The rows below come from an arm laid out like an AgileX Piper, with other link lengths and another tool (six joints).
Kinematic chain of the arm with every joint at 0, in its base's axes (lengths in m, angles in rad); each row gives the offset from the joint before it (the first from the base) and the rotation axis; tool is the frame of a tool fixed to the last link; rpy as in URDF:
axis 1: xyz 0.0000 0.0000 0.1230 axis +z
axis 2: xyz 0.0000 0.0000 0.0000 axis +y
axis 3: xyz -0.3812 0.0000 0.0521 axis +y
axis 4: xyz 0.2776 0.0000 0.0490 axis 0.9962 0 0.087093
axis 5: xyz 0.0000 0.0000 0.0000 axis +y
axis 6: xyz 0.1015 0.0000 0.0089 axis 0.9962 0 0.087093
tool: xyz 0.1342 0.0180 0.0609 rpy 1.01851 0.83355 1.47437
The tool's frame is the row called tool.
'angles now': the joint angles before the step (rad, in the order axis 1, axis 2, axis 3, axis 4, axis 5, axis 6). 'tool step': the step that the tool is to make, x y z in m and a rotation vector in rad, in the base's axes. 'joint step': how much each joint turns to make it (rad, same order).
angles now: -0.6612, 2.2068, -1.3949, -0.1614, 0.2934, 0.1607
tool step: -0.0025, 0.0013, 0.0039, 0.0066, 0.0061, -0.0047
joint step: 0.0000, -0.0109, 0.0000, 0.0060, 0.0199, -0.0018
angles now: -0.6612, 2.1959, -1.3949, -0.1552, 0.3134, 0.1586
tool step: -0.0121, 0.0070, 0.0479, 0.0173, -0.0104, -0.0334
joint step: 0.0001, -0.0988, -0.0002, 0.0363, 0.1024, 0.0002
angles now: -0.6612, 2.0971, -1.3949, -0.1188, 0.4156, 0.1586
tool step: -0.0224, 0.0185, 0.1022, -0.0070, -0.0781, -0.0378
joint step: -0.0001, -0.1964, 0.0000, 0.0558, 0.1309, -0.0001
